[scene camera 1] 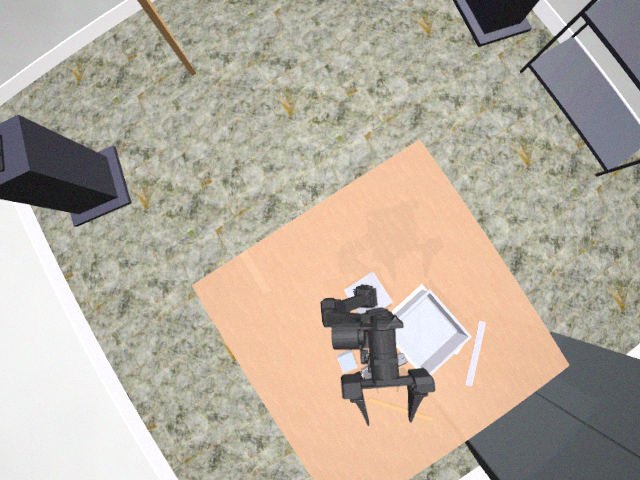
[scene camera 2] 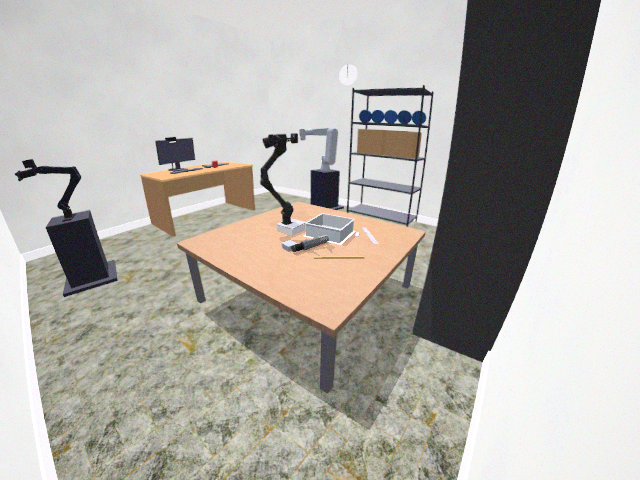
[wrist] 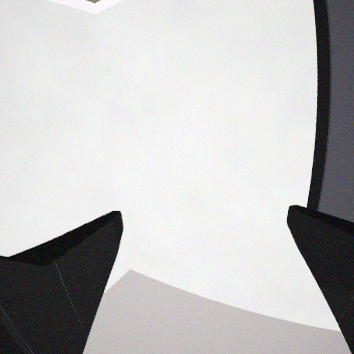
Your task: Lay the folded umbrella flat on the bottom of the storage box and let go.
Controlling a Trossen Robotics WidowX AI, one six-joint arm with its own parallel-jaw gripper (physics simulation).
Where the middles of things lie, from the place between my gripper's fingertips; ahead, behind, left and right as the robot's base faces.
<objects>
Now: the storage box (scene camera 1: 431,335) 8 cm ahead of my hand, 29 cm to the left of it and 61 cm below it.
</objects>
